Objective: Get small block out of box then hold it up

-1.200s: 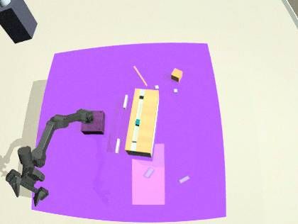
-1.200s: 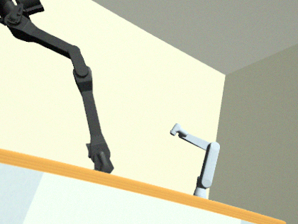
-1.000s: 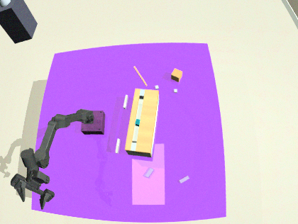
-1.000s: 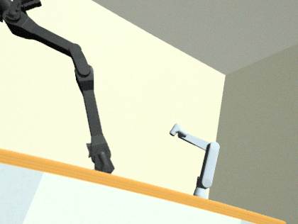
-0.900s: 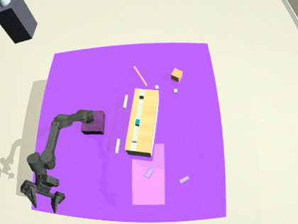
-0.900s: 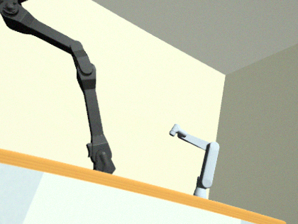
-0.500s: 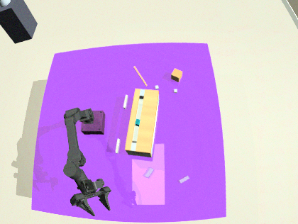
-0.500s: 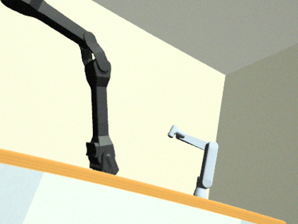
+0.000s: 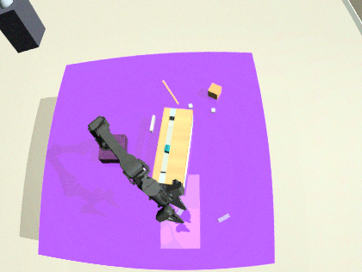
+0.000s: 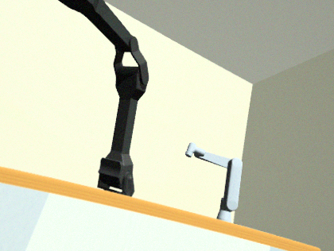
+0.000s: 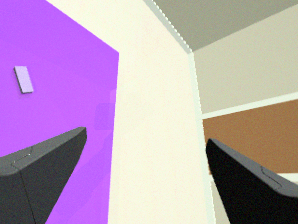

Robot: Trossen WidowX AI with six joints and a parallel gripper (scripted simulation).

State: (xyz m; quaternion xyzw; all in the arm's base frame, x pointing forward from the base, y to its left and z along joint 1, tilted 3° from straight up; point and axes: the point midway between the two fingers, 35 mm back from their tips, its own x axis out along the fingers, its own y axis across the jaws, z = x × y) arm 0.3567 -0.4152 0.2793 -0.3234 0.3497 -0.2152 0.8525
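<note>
Now: gripper tip 380 mm to the right of the long orange box, 280 mm above it and 80 mm past it. From my gripper tip the other things lie so: orange cube (700 mm to the left, 320 mm below, 210 mm ahead); then thin orange stick (740 mm to the left, 340 mm below, 40 mm behind); then teal block (360 mm to the left, 260 mm below, 70 mm behind).
</note>
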